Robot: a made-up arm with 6 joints.
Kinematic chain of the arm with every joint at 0, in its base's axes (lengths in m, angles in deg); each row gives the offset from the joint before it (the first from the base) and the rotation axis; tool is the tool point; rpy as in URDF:
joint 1: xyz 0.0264 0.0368 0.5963 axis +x
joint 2: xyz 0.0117 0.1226 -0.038 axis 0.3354 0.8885 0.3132
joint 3: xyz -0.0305 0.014 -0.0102 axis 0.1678 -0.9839 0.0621
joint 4: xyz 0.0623 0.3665 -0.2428 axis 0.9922 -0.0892 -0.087
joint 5: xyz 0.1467 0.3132 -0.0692 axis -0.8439 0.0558 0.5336
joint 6: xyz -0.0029 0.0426 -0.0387 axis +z
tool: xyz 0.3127 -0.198 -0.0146 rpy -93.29 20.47 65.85
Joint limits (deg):
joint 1: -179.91..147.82
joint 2: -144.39..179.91
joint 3: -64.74..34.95
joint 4: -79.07..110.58
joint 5: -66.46..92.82
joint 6: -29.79..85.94
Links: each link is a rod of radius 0.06 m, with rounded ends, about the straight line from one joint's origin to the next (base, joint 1, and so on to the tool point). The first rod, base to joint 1, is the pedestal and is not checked.
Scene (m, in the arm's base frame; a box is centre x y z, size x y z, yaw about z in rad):
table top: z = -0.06
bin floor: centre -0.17 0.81 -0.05 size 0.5 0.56 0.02 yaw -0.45
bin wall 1: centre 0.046 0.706 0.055 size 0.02 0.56 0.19 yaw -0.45
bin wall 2: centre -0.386 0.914 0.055 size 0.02 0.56 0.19 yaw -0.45
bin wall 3: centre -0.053 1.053 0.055 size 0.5 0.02 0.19 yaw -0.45
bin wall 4: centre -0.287 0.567 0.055 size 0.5 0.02 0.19 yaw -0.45
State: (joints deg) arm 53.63 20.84 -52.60 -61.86 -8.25 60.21
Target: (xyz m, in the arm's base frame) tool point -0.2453 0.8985 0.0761
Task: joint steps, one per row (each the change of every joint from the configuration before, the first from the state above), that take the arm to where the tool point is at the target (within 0.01 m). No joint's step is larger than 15 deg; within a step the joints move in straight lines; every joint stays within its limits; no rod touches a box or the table.
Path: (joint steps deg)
1: -1.66 -2.94 1.70 -5.74 -3.39 -11.45
2: -1.67 -2.95 1.69 -5.73 -3.40 -11.44
3: -1.66 -2.94 1.70 -5.74 -3.39 -11.45
4: -6.24 -2.92 0.69 0.17 3.16 8.58
5: -6.24 -2.93 0.70 0.17 3.16 8.57

